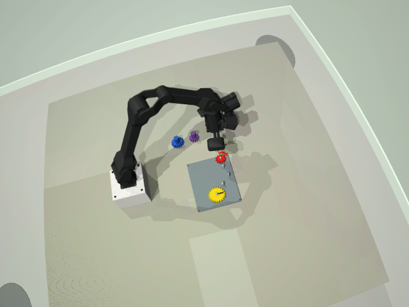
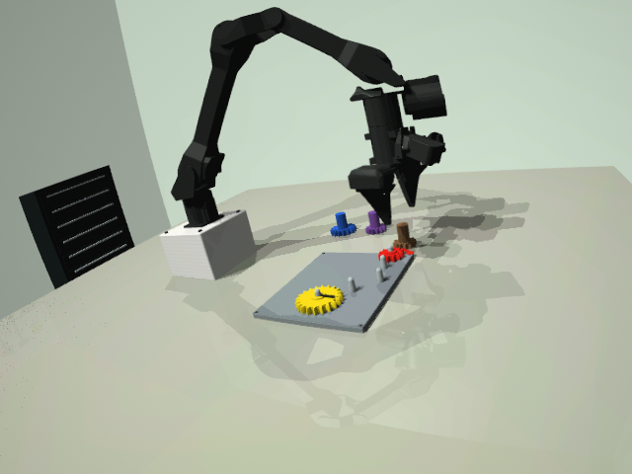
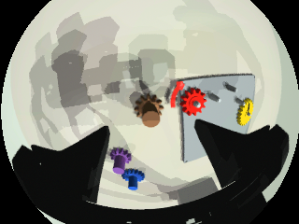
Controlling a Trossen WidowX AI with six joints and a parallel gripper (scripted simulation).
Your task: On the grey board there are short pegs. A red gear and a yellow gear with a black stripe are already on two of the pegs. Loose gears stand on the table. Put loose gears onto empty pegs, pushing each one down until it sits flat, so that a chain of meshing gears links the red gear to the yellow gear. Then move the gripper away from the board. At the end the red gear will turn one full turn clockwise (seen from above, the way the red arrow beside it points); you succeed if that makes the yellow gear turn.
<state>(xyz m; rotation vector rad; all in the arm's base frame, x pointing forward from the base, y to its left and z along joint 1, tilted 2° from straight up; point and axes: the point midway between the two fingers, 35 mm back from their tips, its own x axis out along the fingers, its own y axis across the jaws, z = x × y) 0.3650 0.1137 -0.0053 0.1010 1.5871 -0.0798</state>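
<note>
The brown gear is 40 mm below my gripper tip. The rest, counted from my gripper tip: purple gear (90 mm behind, 70 mm to the left, 40 mm below); then red arrow (20 mm ahead, 40 mm to the right, 50 mm below); then red gear (60 mm to the right, 40 mm below).
</note>
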